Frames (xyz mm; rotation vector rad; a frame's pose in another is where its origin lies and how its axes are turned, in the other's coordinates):
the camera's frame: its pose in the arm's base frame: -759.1 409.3 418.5 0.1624 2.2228 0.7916
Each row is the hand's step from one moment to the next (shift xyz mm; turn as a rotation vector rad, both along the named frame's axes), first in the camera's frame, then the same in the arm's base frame.
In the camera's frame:
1: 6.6 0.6 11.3 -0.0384 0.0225 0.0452
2: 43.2 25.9 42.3 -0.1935 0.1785 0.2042
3: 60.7 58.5 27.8 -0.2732 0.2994 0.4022
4: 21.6 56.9 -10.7 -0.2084 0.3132 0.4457
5: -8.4 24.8 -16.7 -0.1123 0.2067 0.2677
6: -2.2 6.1 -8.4 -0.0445 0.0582 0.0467
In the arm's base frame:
1: 3.2 8.3 -9.6 0.0558 0.0269 0.0134
2: -4.2 56.4 -33.6 0.2569 0.1762 0.1181
3: -30.7 81.4 -17.7 0.4363 0.3426 0.1352
4: -29.8 47.7 25.6 0.4192 0.3974 0.0805
5: -8.8 8.7 28.5 0.2404 0.2580 0.0513
6: -5.1 0.0 9.3 0.0568 0.0541 0.0374

